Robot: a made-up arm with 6 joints.
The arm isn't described. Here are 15 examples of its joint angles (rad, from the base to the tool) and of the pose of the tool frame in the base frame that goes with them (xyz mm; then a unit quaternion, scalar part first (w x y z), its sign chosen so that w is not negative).
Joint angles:
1: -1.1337 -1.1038 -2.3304 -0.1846 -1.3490 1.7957
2: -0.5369 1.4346 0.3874 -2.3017 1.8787 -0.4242
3: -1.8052 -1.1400 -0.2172 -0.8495 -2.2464 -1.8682
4: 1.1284 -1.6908 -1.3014 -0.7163 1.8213 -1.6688
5: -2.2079 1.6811 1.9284 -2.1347 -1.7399 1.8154
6: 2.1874 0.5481 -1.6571 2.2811 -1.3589 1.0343
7: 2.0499 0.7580 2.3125 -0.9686 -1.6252 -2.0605
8: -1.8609 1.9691 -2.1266 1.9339 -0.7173 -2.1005
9: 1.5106 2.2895 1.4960 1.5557 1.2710 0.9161
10: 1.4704 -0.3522 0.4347 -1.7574 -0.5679 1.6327
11: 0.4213 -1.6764 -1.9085 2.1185 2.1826 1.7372
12: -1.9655 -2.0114 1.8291 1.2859 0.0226 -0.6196
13: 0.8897 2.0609 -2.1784 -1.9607 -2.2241 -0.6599
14: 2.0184 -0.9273 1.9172 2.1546 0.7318 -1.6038
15: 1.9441 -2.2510 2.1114 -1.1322 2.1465 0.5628
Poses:
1: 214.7 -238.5 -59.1 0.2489 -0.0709 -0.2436 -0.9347
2: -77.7 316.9 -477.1 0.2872 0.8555 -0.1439 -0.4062
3: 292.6 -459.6 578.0 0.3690 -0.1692 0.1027 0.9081
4: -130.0 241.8 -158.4 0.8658 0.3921 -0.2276 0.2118
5: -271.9 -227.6 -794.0 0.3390 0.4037 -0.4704 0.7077
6: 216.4 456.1 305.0 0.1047 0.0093 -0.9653 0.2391
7: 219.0 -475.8 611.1 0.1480 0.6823 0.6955 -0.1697
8: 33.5 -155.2 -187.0 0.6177 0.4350 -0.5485 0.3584
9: -372.8 367.2 822.8 0.8434 0.2993 0.2853 -0.3431
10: 709.0 693.3 22.6 0.7418 0.4704 -0.2515 -0.4064
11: -229.9 226.7 243.4 0.0398 0.4916 -0.8623 -0.1145
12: -294.5 12.6 534.7 0.1511 0.7341 0.5979 -0.2841
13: 11.2 128.7 31.6 0.3386 -0.1690 -0.9206 0.0962
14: 278.0 256.6 -347.4 0.3225 0.1248 -0.5197 -0.7812
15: -374.8 206.8 -91.3 0.5392 0.2343 0.8082 0.0351
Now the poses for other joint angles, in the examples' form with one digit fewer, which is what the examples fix.
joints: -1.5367 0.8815 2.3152 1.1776 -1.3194 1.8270
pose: 168 32 37 0.319 0.835 0.438 0.098
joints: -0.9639 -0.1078 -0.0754 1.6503 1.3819 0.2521
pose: 155 -416 -81 0.720 0.327 -0.175 0.586
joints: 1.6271 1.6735 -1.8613 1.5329 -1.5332 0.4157
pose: 17 449 473 0.748 0.091 0.624 -0.206
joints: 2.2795 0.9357 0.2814 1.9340 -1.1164 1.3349
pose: 596 -153 575 0.610 -0.440 -0.555 -0.356
